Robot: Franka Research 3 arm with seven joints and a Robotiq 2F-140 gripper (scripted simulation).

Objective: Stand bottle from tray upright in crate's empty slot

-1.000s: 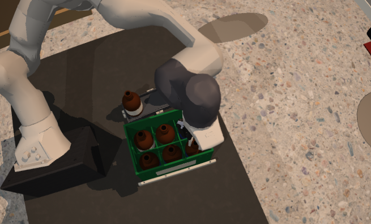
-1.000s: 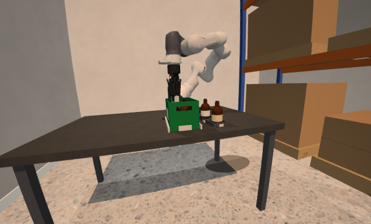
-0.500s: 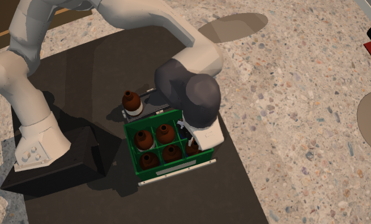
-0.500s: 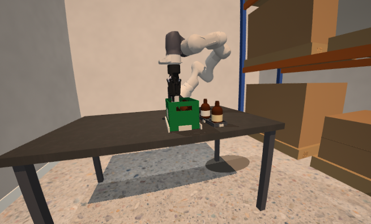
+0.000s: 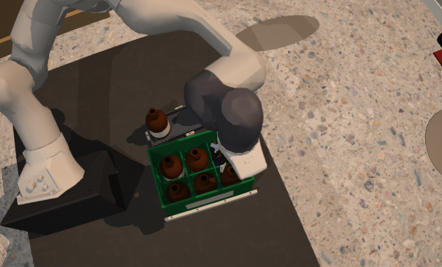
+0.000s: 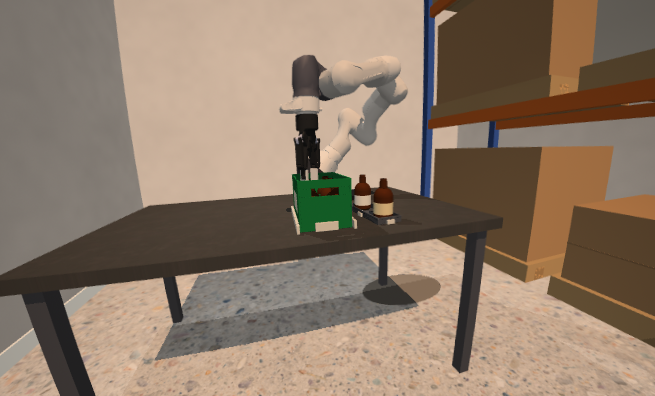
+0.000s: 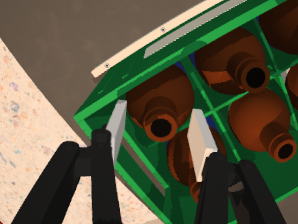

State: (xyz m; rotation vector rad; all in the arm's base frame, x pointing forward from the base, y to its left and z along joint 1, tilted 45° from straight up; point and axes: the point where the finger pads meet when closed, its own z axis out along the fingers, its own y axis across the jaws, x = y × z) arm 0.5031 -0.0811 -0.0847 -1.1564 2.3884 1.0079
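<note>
Right now my hand is 9 cm past the green crate, 9 cm above it and 4 cm to the right of it. From my hand the other things lie so: dark tray: 27 cm to the left, 16 cm below, 9 cm behind.
</note>
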